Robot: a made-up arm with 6 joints. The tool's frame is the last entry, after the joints. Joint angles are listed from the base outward.
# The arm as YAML. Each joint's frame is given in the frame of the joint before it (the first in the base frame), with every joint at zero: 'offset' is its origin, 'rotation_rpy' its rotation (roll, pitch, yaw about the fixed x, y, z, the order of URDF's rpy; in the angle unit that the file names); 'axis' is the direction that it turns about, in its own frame. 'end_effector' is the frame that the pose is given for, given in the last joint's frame.
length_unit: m
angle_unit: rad
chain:
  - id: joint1
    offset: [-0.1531, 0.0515, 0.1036]
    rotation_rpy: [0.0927, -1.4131, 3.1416]
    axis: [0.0, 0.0, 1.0]
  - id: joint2
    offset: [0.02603, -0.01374, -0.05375]
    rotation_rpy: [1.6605, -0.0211, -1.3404]
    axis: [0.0, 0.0, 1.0]
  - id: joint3
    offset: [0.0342, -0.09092, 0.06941]
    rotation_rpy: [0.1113, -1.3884, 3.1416]
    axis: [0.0, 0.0, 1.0]
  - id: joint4
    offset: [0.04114, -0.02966, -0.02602]
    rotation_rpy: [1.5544, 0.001, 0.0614]
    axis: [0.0, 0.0, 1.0]
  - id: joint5
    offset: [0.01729, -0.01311, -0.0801]
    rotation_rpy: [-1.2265, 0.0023, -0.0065]
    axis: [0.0, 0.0, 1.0]
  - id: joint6
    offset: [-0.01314, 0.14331, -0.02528]
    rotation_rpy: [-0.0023, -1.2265, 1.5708]
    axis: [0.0, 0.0, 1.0]
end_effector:
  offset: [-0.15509, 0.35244, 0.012]
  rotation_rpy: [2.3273, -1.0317, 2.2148]
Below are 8 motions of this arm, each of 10 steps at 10 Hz.
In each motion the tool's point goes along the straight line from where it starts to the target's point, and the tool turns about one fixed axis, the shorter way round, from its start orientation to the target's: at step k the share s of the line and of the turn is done. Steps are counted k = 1, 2, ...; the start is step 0. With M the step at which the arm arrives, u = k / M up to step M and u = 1 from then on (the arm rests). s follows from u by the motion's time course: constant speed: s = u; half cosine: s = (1 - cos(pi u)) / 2; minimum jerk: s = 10 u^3 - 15 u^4 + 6 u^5.
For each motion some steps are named. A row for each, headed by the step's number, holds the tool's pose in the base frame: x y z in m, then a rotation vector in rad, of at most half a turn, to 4 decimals.
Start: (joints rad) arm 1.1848 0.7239 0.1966 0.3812 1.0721 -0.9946
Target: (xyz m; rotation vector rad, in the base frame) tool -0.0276 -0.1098 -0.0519 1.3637 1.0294 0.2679
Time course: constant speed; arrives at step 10
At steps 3, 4, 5, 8, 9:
3: -0.0418 -0.1306 0.0173 1.1184 0.8951 0.3369
4: -0.0398 -0.1276 0.0074 1.1534 0.9145 0.3276
5: -0.0377 -0.1247 -0.0025 1.1884 0.9339 0.3181
8: -0.0317 -0.1157 -0.0321 1.2936 0.9914 0.2885
9: -0.0296 -0.1128 -0.0420 1.3286 1.0105 0.2783

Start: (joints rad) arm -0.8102 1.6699 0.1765 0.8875 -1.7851 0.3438
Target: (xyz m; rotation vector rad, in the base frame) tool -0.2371 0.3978 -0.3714 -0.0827 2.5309 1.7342
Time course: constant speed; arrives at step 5
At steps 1, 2, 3, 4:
1: -0.1386 0.4048 -0.3680 1.2023 2.2323 1.5723
2: -0.1632 0.4031 -0.3688 0.8992 2.3478 1.6414
3: -0.1878 0.4013 -0.3697 0.5818 2.4371 1.6921
4: -0.2125 0.3996 -0.3705 0.2534 2.4985 1.7232

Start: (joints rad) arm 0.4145 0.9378 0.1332 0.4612 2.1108 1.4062
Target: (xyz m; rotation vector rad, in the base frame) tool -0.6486 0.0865 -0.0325 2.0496 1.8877 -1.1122
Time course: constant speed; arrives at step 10
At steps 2, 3, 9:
2: -0.6883 0.1513 0.0490 -1.5767 -1.9771 0.9481
3: -0.6834 0.1432 0.0388 -1.6565 -1.9957 0.9818
9: -0.6536 0.0946 -0.0223 2.0639 1.9750 -1.1330

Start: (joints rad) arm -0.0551 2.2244 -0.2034 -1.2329 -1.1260 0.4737
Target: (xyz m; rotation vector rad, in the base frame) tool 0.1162 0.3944 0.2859 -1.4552 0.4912 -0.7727
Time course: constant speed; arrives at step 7
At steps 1, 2, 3, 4, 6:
1: 0.1019 0.4268 0.2609 -1.5621 0.4088 -0.8298
2: 0.1043 0.4214 0.2651 -1.5444 0.4228 -0.8204
3: 0.1066 0.4160 0.2692 -1.5267 0.4367 -0.8109
4: 0.1090 0.4106 0.2734 -1.5089 0.4505 -0.8014
6: 0.1138 0.3998 0.2817 -1.4731 0.4777 -0.7823

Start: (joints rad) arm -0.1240 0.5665 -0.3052 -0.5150 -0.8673 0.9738
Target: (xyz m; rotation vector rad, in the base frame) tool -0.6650 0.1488 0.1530 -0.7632 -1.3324 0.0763
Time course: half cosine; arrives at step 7
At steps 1, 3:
1: -0.6646 0.0433 0.1712 -0.2649 -1.2230 -0.2901
3: -0.6647 0.0810 0.1647 -0.4428 -1.2703 -0.1627

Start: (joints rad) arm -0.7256 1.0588 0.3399 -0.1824 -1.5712 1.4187
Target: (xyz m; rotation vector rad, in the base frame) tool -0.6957 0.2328 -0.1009 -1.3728 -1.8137 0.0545
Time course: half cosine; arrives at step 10
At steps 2, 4, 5, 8, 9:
2: -0.6339 0.1047 0.0859 -0.4672 -1.3645 -0.2392
4: -0.6510 0.1401 0.0343 -0.7095 -1.5052 -0.1677
5: -0.6615 0.1620 0.0024 -0.8623 -1.5863 -0.1200
8: -0.6892 0.2193 -0.0812 -1.2734 -1.7748 0.0187
9: -0.6940 0.2293 -0.0958 -1.3472 -1.8039 0.0452

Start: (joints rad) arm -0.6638 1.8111 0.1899 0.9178 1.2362 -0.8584
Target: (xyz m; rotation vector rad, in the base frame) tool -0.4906 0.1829 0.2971 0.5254 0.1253 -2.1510
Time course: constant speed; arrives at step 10
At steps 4, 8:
4: -0.4717 0.0607 0.2295 0.4476 -0.0711 -1.6763
8: -0.4843 0.1422 0.2746 0.5006 0.0562 -1.9937

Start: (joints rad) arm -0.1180 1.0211 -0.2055 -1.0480 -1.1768 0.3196
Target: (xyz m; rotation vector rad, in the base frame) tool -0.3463 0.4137 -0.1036 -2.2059 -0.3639 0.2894
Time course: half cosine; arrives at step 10
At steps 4, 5, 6, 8, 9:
4: -0.4454 0.4704 0.0627 -1.7998 -0.7042 0.0151
5: -0.4220 0.4570 0.0234 -1.9006 -0.6301 0.0775
6: -0.3986 0.4436 -0.0158 -1.9985 -0.5522 0.1414
8: -0.3608 0.4220 -0.0793 -2.1503 -0.4179 0.2478
9: -0.3500 0.4158 -0.0974 -2.1918 -0.3779 0.2787

